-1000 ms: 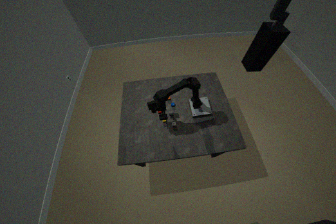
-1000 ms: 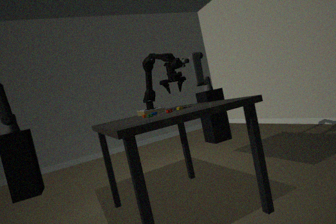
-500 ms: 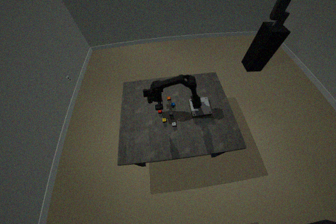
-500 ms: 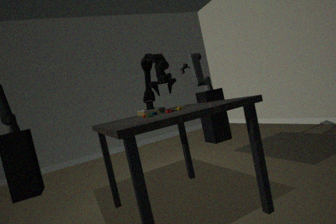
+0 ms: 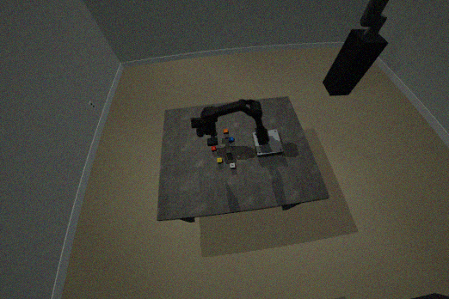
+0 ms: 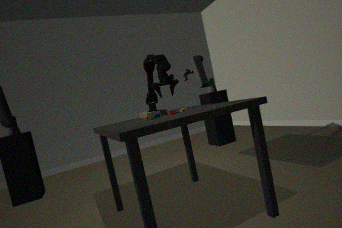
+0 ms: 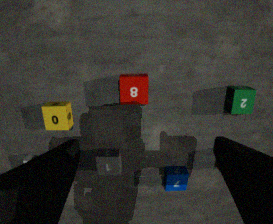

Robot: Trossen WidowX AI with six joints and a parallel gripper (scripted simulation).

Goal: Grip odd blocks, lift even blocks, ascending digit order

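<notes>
Right now the yellow block is 110 mm to the left of my gripper tip, 110 mm below it and 30 mm behind it. The rest, counted from my gripper tip: green block: 130 mm to the right, 110 mm below; then red block: 110 mm below, 10 mm to the left, 10 mm ahead; then grey block: 110 mm below, 100 mm behind, 40 mm to the left.
</notes>
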